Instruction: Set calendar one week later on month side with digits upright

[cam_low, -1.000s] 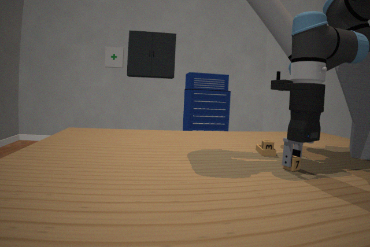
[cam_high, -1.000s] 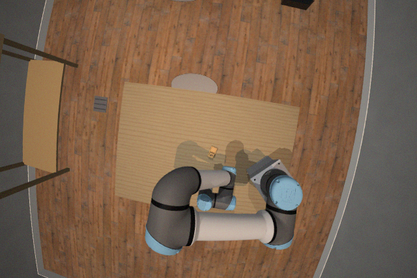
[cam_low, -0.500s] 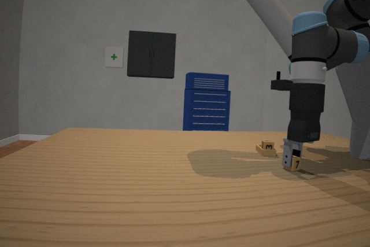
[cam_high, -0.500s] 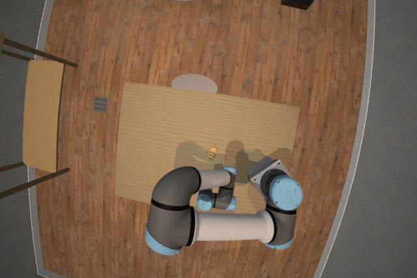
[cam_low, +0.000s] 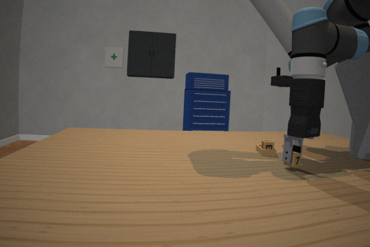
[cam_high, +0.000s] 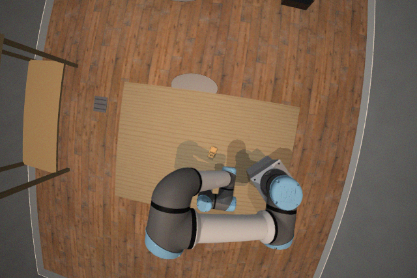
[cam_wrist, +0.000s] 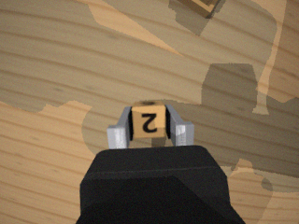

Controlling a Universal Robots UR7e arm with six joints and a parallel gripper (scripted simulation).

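The wooden calendar tray is 15 cm to the right of my hand, 3 cm below it and 2 cm behind it. Round my hand: wooden date cube (1 cm below).
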